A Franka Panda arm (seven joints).
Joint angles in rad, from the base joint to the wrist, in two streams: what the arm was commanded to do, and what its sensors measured. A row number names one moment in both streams.
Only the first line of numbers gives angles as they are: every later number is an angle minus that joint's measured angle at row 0.
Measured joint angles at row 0: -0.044 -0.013 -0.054 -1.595 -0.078 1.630 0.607
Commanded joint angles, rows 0 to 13: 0.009 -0.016 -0.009 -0.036 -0.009 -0.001 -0.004; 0.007 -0.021 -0.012 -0.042 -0.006 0.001 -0.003; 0.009 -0.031 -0.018 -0.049 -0.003 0.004 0.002; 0.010 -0.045 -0.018 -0.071 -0.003 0.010 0.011; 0.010 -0.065 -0.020 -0.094 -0.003 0.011 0.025; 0.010 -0.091 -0.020 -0.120 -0.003 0.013 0.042; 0.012 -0.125 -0.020 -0.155 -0.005 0.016 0.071; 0.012 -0.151 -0.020 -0.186 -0.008 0.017 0.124; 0.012 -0.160 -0.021 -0.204 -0.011 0.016 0.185; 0.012 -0.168 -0.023 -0.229 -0.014 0.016 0.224; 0.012 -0.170 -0.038 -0.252 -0.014 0.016 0.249; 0.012 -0.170 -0.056 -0.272 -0.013 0.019 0.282; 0.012 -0.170 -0.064 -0.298 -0.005 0.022 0.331; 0.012 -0.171 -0.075 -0.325 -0.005 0.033 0.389
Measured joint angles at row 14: 0.002 -0.149 -0.038 -0.230 -0.001 0.001 0.257
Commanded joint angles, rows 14 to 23: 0.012 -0.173 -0.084 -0.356 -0.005 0.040 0.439; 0.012 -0.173 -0.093 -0.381 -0.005 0.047 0.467; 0.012 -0.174 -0.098 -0.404 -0.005 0.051 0.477; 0.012 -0.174 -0.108 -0.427 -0.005 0.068 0.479; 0.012 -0.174 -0.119 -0.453 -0.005 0.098 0.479; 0.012 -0.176 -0.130 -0.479 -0.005 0.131 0.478; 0.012 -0.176 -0.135 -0.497 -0.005 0.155 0.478; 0.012 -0.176 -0.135 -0.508 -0.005 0.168 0.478; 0.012 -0.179 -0.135 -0.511 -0.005 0.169 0.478; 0.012 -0.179 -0.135 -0.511 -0.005 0.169 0.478
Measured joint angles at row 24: 0.003 -0.150 -0.132 -0.478 -0.001 0.146 0.453
